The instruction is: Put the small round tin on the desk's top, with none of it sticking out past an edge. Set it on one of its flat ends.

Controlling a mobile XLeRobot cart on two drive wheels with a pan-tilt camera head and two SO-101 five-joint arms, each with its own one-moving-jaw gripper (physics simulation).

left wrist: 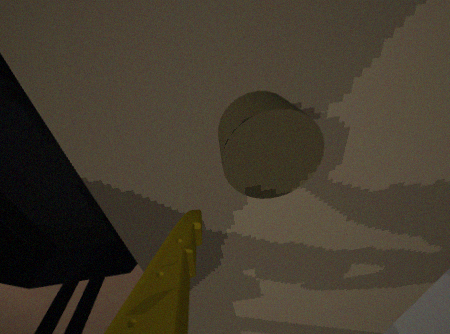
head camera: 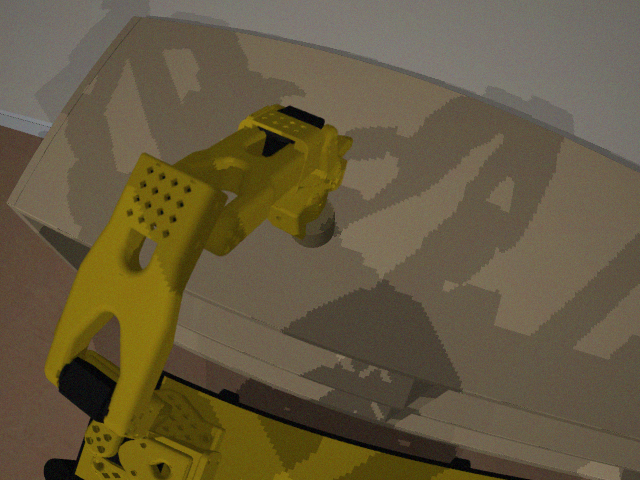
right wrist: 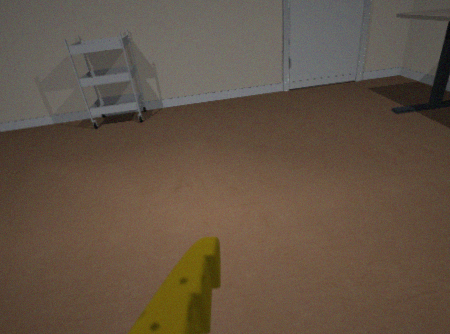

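Where they show: left hand, its tool point: [left wrist: 201,222] [head camera: 301,232]; right hand, its tool point: [right wrist: 218,255]; left arm's base, origin of its link: [head camera: 136,445].
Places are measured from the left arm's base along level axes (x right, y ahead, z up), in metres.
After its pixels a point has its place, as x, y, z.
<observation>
The small round tin [head camera: 317,238] {0.051, 0.262, -0.142} [left wrist: 275,152] {0.035, 0.283, -0.132} is a dull olive-grey cylinder. It stands on a flat end on a light wooden unit's top [head camera: 248,289] {-0.001, 0.195, -0.165}, partly hidden by my left gripper in the head view. My left gripper [head camera: 323,186] [left wrist: 194,222] is open, above and beside the tin; in the left wrist view its notched jaw tip is apart from the tin, below and left of it. My right gripper [right wrist: 211,250] is open, with one notched jaw in view over the brown floor. A desk [right wrist: 425,16] {-1.319, -2.038, -0.062} with a dark leg shows at the right wrist view's top right.
A white three-tier trolley [right wrist: 100,46] {0.911, -2.845, -0.080} stands against the wall, left of a white door [right wrist: 325,40] {-1.197, -3.167, -0.311}. The wooden unit meets a grey wall [head camera: 465,41] {0.148, 0.567, -0.097} along its back. The robot's yellow base [head camera: 237,434] {0.069, 0.043, 0.000} is close to its front edge. Shadows of the arms cross its top.
</observation>
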